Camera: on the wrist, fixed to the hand. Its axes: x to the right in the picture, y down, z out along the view.
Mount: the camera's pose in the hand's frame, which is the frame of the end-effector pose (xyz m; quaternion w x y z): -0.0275 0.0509 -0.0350 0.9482 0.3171 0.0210 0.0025
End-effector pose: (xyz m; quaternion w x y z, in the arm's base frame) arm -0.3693 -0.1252 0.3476 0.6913 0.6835 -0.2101 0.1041
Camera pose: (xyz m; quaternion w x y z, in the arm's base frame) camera -0.4105 -0.0844 0.3824 0.4429 0.8645 -0.1534 0.1814
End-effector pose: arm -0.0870 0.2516 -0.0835 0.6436 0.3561 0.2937 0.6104
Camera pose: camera -0.1471 0.2278 -0.0636 0.4897 0.5297 0.4847 0.4947
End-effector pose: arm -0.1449 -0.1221 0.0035 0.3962 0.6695 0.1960 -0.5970
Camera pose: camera -0.0907 -0.1206 0.0439 0.1607 0.7734 0.0032 -0.6131
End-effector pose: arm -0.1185 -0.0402 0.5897 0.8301 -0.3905 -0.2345 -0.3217
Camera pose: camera -0.0959 -0.0337 0.5263 0.9166 -0.1009 -0.3059 -0.2368
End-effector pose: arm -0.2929 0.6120 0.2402 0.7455 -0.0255 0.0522 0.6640
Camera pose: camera -0.3481 0.5870 0.2101 0.7122 0.1984 0.2758 0.6143
